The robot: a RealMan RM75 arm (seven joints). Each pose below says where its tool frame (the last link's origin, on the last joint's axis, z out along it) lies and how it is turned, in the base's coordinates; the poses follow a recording.
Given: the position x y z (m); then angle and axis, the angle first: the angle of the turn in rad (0 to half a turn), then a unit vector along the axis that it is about.
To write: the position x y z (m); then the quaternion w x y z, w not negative. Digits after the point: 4 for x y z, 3 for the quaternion.
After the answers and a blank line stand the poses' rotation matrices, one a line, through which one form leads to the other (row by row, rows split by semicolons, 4 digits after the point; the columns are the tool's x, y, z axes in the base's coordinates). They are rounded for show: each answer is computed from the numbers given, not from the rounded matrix.
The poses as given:
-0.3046 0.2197 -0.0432 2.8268 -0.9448 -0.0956 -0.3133
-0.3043 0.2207 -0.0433 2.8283 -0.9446 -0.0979 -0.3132
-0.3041 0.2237 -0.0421 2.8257 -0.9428 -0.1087 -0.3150
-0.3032 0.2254 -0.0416 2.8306 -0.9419 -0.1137 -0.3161
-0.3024 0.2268 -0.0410 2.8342 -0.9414 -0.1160 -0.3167
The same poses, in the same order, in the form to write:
-0.3046 0.2197 -0.0432 0.157 -0.933 -0.094 -0.309
-0.3043 0.2207 -0.0433 0.156 -0.933 -0.097 -0.309
-0.3041 0.2237 -0.0421 0.157 -0.931 -0.107 -0.311
-0.3032 0.2254 -0.0416 0.155 -0.931 -0.112 -0.312
-0.3024 0.2268 -0.0410 0.153 -0.930 -0.115 -0.313

0.7907 0.2732 0.5479; 0.0792 -0.9330 0.3510; 0.6071 -0.2341 -0.7594
0.7899 0.2770 0.5472; 0.0839 -0.9326 0.3510; 0.6075 -0.2313 -0.7599
0.7834 0.2978 0.5455; 0.1020 -0.9275 0.3597; 0.6131 -0.2261 -0.7570
0.7797 0.3058 0.5464; 0.1123 -0.9268 0.3584; 0.6160 -0.2181 -0.7570
0.7778 0.3091 0.5472; 0.1175 -0.9268 0.3566; 0.6174 -0.2131 -0.7572

